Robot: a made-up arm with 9 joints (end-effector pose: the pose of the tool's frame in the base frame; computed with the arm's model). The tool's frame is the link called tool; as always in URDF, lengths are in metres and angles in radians.
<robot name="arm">
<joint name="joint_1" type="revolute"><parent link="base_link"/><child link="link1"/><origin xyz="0 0 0.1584" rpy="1.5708 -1.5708 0"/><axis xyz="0 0 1"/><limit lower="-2.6" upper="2.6"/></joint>
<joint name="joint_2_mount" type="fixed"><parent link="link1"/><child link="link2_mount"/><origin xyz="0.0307 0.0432 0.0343"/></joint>
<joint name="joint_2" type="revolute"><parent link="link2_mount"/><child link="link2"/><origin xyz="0.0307 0.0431 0.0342" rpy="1.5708 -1.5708 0"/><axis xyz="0 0 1"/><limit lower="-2.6" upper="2.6"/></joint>
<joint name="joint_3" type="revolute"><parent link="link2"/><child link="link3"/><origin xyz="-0.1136 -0.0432 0.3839" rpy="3.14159 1.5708 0"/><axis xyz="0 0 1"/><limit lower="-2.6" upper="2.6"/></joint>
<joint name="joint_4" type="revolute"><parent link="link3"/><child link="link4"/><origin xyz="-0.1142 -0.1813 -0.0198" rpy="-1.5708 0 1.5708"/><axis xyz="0 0 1"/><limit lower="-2.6" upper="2.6"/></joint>
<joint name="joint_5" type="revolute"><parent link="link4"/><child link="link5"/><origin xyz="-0.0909 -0.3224 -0.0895" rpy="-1.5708 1.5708 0"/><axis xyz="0 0 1"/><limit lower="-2.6" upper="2.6"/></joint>
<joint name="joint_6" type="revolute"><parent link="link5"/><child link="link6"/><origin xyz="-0.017 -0.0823 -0.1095" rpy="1.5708 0 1.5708"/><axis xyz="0 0 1"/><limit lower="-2.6" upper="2.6"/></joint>
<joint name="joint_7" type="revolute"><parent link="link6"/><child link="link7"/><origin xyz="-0.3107 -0.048 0.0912" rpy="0 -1.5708 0"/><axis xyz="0 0 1"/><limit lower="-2.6" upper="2.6"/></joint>
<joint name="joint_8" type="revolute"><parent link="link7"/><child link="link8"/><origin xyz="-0.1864 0.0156 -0.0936" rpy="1.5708 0 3.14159"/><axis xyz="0 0 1"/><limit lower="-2.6" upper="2.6"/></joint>
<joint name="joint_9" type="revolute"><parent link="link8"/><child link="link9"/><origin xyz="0.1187 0.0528 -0.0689" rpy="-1.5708 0 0"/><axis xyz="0 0 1"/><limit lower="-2.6" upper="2.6"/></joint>
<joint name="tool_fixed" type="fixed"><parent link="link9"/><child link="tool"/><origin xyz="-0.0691 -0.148 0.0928"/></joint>
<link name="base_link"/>
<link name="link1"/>
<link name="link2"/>
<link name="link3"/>
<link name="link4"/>
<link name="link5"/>
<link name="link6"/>
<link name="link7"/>
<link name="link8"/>
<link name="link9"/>
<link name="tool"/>
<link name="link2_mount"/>
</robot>
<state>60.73 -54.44 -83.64 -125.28 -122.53 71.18 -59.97 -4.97 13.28</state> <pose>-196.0 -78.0 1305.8 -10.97 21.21 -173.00</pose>
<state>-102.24 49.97 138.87 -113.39 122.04 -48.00 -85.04 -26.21 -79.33</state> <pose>105.8 -336.9 -191.7 149.62 -29.09 167.10</pose>
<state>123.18 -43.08 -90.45 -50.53 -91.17 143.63 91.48 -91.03 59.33</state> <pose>-291.1 -39.6 726.9 129.47 39.14 57.20</pose>
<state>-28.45 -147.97 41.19 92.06 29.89 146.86 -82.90 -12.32 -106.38</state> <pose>552.9 -73.3 -541.9 -154.93 18.91 -163.21</pose>
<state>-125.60 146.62 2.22 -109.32 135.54 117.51 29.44 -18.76 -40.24</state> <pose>410.5 399.9 -569.5 -147.50 -34.77 -28.28</pose>
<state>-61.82 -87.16 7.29 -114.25 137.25 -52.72 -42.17 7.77 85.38</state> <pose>5.8 -126.4 88.9 42.90 -60.95 -142.98</pose>
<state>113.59 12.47 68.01 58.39 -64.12 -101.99 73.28 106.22 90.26</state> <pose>-100.8 54.0 247.5 115.67 -16.86 -106.38</pose>
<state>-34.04 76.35 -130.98 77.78 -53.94 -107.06 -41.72 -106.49 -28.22</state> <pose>505.4 55.9 423.2 31.48 2.94 134.46</pose>
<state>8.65 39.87 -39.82 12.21 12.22 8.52 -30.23 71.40 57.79</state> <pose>-79.0 95.6 655.8 122.35 -77.59 -162.06</pose>
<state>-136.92 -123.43 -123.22 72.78 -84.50 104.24 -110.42 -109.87 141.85</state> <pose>-136.0 -23.8 377.4 -38.45 -60.65 -68.99</pose>
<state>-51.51 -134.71 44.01 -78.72 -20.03 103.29 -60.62 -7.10 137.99</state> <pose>283.9 -967.7 519.7 14.14 -31.49 58.40</pose>
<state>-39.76 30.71 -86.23 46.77 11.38 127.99 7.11 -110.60 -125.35</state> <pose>701.3 233.4 354.8 -37.49 -64.99 156.21</pose>
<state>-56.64 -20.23 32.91 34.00 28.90 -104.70 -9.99 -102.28 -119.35</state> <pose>338.8 102.2 -229.2 -176.03 27.08 -176.22</pose>
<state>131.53 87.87 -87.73 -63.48 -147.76 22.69 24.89 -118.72 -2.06</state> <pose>-816.2 13.2 934.7 -93.58 78.22 3.22</pose>
